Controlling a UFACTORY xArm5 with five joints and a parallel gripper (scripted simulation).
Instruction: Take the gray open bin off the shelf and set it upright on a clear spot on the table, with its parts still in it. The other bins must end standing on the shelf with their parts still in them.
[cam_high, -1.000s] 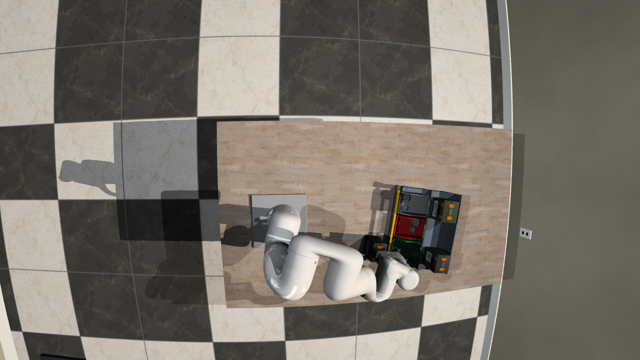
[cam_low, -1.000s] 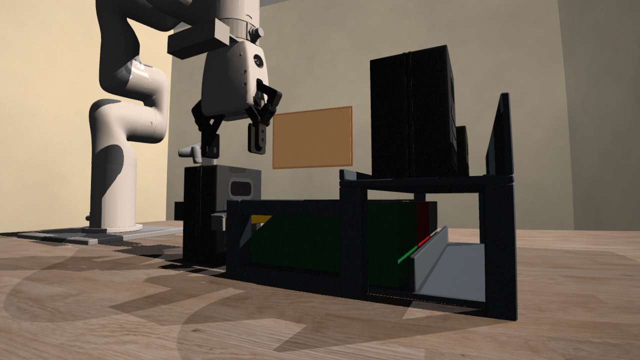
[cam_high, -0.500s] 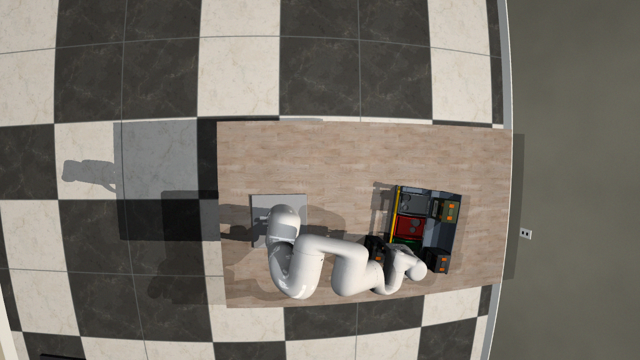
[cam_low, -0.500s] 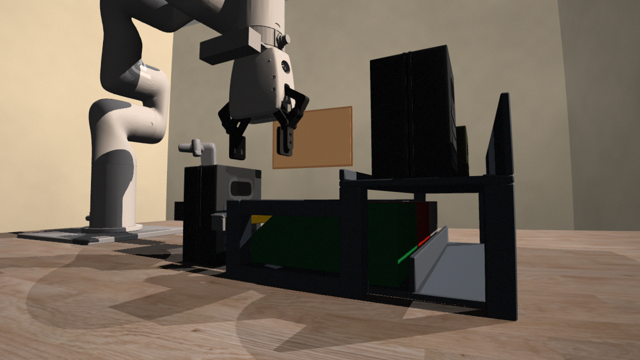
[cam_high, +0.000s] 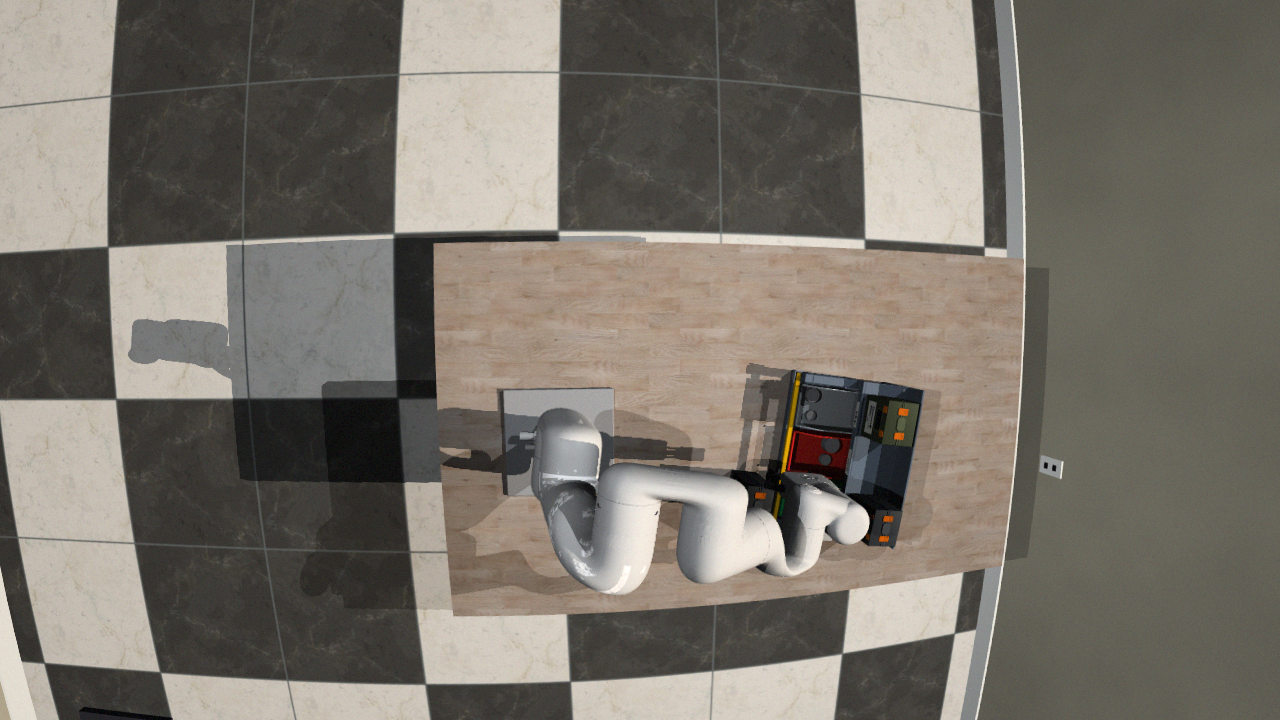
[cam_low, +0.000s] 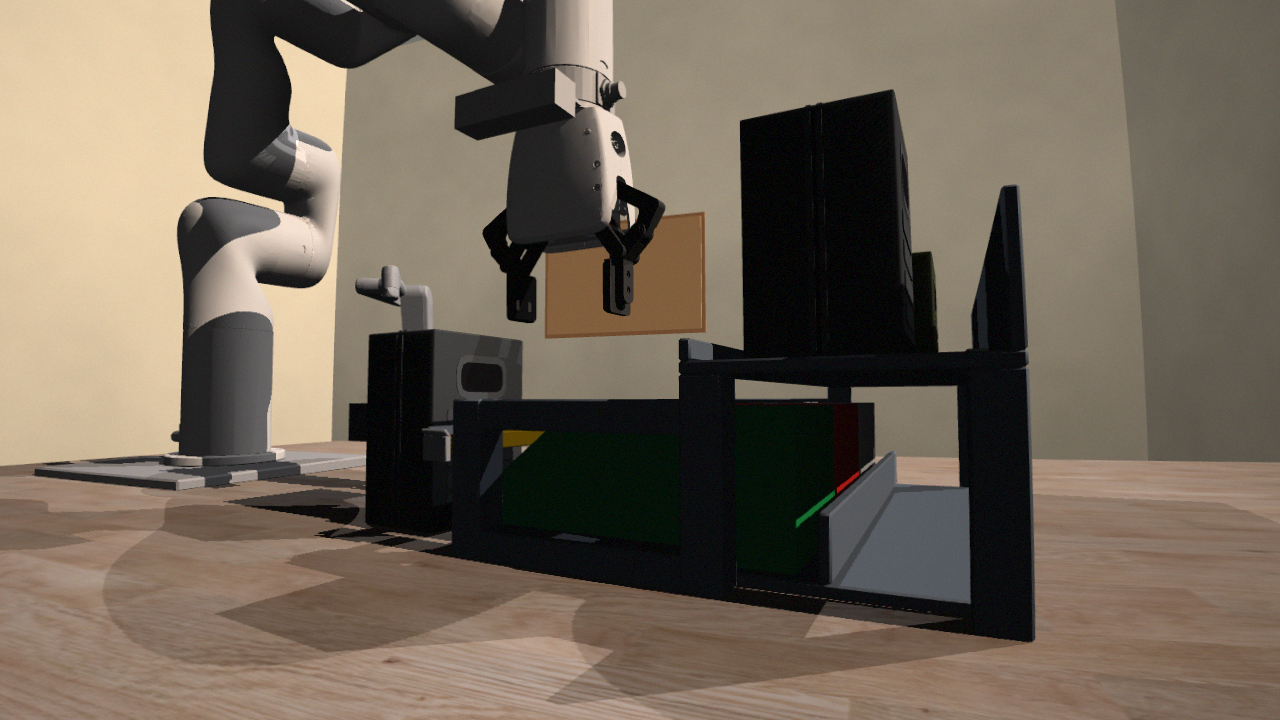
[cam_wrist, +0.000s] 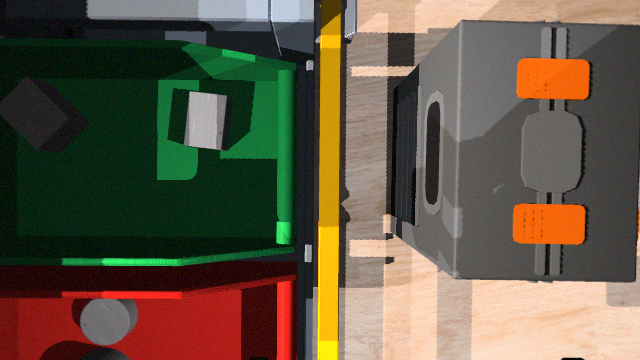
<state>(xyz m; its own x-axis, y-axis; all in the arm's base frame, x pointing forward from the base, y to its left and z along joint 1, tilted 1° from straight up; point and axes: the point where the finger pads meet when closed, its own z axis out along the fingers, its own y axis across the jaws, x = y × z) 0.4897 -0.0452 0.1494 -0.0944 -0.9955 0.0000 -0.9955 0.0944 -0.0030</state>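
Right now the yellow bar is 3 cm ahead of my hand, 3 cm to the left of it and 10 cm below it. The rest, counted from my hand: red bin (13 cm ahead, 2 cm to the left, 12 cm below); dark box (6 cm behind, 7 cm to the right, 9 cm below); dark shelf (16 cm ahead, 2 cm to the left, 9 cm below).
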